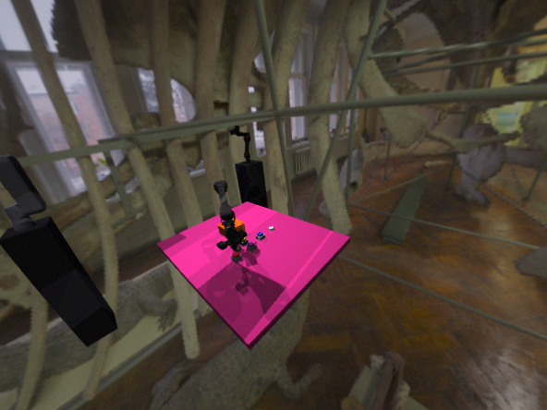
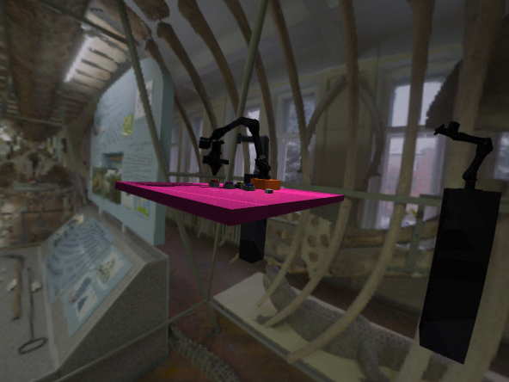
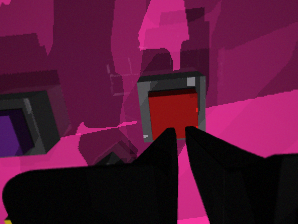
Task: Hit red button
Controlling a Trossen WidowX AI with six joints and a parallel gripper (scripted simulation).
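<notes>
Right now the red button is 3 cm below my gripper tip. Round my gripper tip: purple button (1 cm behind, 13 cm to the left, 3 cm below); then blue button (6 cm behind, 25 cm to the left, 3 cm below).
</notes>
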